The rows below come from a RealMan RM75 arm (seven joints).
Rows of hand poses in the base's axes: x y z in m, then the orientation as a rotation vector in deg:
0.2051 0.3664 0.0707 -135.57 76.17 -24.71
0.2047 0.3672 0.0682 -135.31 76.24 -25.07
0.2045 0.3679 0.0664 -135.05 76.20 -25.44
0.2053 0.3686 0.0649 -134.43 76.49 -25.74
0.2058 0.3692 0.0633 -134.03 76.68 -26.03
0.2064 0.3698 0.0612 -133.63 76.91 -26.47
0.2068 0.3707 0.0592 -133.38 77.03 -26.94
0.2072 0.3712 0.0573 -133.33 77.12 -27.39
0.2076 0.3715 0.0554 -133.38 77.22 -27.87
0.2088 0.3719 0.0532 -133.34 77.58 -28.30
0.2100 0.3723 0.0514 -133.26 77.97 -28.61
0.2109 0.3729 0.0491 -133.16 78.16 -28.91
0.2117 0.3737 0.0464 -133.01 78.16 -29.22
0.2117 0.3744 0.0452 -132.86 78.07 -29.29
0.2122 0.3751 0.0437 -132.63 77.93 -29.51
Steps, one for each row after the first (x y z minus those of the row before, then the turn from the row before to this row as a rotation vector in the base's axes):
-0.0004 0.0008 -0.0025 0.02 -0.29 -0.16
-0.0002 0.0007 -0.0018 0.04 -0.33 -0.09
0.0008 0.0007 -0.0015 0.27 -0.35 -0.38
0.0005 0.0006 -0.0016 0.13 -0.28 -0.26
0.0006 0.0006 -0.0021 0.05 -0.34 -0.32
0.0004 0.0009 -0.0020 -0.06 -0.33 -0.22
0.0004 0.0005 -0.0019 -0.20 -0.23 -0.15
0.0004 0.0003 -0.0019 -0.29 -0.19 -0.14
0.0012 0.0004 -0.0022 -0.26 -0.12 -0.32
0.0012 0.0004 -0.0018 -0.18 -0.06 -0.33
0.0009 0.0006 -0.0023 -0.11 -0.14 -0.20
0.0008 0.0008 -0.0027 -0.04 -0.23 -0.09
0.0000 0.0007 -0.0012 0.10 -0.14 0.02
0.0005 0.0007 -0.0015 0.10 -0.28 0.01

